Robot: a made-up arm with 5 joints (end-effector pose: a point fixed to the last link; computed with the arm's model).
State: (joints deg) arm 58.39 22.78 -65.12 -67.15 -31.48
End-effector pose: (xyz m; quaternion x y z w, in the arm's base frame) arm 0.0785 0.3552 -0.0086 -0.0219 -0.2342 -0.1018 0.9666
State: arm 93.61 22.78 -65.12 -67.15 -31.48
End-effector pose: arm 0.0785 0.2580 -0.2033 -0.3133 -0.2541 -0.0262 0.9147
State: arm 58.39 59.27 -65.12 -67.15 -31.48
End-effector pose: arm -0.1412 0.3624 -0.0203 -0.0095 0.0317 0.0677 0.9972
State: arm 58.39 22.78 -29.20 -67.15 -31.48
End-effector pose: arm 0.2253 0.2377 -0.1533 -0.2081 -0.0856 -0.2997 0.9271
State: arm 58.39 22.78 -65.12 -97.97 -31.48
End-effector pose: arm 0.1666 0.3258 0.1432 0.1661 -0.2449 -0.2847 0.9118
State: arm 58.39 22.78 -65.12 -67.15 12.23
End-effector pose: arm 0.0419 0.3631 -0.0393 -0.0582 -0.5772 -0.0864 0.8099
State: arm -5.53 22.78 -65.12 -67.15 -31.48
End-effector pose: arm 0.0785 0.2063 0.3417 0.4931 -0.1448 -0.2104 0.8316
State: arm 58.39 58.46 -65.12 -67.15 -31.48
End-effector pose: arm -0.1364 0.3630 -0.0214 -0.0098 0.0257 0.0640 0.9976
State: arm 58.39 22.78 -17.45 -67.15 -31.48
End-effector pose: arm 0.2482 0.1790 -0.2007 -0.2655 -0.0345 -0.3589 0.8942
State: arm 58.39 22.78 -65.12 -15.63 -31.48
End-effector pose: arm -0.0750 0.2054 -0.2054 -0.3259 -0.1797 0.2134 0.9033
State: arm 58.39 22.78 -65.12 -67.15 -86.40
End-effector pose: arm 0.1362 0.3430 -0.0190 0.0276 0.2379 -0.1004 0.9657
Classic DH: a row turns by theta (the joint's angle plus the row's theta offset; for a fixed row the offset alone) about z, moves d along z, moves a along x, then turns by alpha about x. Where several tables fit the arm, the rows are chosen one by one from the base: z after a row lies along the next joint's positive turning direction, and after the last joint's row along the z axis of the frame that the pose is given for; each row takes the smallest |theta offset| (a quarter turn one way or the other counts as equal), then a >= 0, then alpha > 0; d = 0 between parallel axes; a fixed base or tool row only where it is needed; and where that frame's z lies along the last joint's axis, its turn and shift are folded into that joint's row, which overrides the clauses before.
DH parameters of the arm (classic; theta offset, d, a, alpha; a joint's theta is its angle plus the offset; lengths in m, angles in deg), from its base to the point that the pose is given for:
base (fixed): -90 0.0472 0 90
joint 1: 0 0.0522 0.0926 -90
joint 2: 90 -0.0604 0.0551 -90
joint 3: 0 0.0575 0.1095 90
joint 4: 0 -0.0824 -0.1141 90
joint 5: 0 -0.3272 0.011 -90
tool (fixed): 0 0.064 0 0

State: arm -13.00 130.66 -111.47 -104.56 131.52
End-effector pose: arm -0.1525 -0.2786 0.4124 0.4789 -0.2710 -0.6504 0.5236
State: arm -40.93 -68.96 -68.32 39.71 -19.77
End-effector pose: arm 0.1943 0.1311 -0.1318 -0.0920 -0.0740 -0.3309 0.9362
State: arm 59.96 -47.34 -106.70 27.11 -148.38
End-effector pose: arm 0.3274 -0.1412 0.0237 -0.4143 0.0914 -0.6248 0.6554
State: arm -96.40 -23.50 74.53 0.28 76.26
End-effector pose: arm 0.0854 -0.0176 0.3130 0.7294 0.1412 -0.1467 0.6531
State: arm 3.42 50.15 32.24 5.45 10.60
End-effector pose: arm -0.3283 0.1540 -0.0180 -0.0897 0.1907 0.4504 0.8676
